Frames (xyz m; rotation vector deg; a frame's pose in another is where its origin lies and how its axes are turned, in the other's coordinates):
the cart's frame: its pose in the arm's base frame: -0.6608 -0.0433 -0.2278 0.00 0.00 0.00
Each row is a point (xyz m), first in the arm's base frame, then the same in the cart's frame.
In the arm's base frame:
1: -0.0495 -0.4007 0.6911
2: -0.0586 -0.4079 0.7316
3: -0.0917 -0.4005 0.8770
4: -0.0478 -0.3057 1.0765
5: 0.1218 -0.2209 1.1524
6: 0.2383 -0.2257 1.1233
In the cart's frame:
1: 0.6113 -0.3574 0.9189
2: 0.6022 -0.3646 0.9594
3: 0.5691 -0.3572 1.1048
4: 0.6130 -0.2624 1.3043
5: 0.7826 -0.1776 1.3802
6: 0.8991 -0.1824 1.3511

